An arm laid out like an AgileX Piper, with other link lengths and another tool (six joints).
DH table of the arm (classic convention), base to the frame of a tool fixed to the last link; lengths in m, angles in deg. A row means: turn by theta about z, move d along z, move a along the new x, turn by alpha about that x. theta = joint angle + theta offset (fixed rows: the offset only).
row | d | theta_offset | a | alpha
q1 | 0.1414 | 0 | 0 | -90
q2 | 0 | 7.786 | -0.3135 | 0
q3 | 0 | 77.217 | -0.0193 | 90
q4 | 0.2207 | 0 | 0 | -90
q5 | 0 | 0 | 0 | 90
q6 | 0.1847 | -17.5 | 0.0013 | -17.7
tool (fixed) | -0.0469 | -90 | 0 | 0
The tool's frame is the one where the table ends.
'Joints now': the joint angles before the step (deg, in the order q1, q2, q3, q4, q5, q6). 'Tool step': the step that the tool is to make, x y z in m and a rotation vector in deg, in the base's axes. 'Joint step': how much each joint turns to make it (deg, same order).
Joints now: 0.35 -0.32 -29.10 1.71 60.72 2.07
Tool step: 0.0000 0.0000 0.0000 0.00 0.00 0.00
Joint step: 0.00 0.00 0.00 0.00 0.00 0.00
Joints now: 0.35 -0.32 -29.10 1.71 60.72 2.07
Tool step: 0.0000 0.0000 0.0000 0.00 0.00 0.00
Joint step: 0.00 0.00 0.00 0.00 0.00 0.00
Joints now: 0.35 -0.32 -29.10 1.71 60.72 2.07
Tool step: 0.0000 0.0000 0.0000 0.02 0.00 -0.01
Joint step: 0.00 0.00 0.00 0.00 0.00 0.02
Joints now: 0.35 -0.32 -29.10 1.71 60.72 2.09
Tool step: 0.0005 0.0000 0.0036 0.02 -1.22 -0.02
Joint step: -0.01 0.00 -0.30 0.01 -0.92 -0.02
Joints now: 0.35 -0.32 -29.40 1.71 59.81 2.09
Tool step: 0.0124 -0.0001 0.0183 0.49 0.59 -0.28
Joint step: 0.02 5.49 -2.25 -0.02 -2.67 0.52
